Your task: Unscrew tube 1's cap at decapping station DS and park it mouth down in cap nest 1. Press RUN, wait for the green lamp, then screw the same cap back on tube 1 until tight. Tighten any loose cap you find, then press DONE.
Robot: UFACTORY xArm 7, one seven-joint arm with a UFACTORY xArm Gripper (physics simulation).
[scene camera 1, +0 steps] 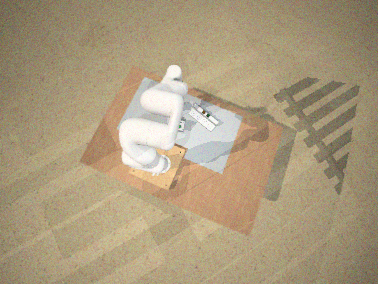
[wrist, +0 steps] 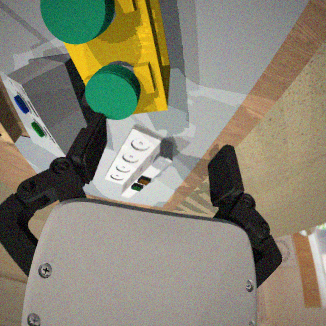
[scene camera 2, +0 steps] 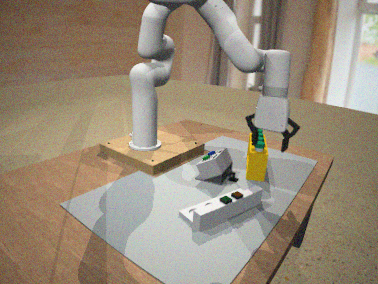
I see my gripper, a grey button box and a grey mat.
My gripper shows as well in the wrist view.
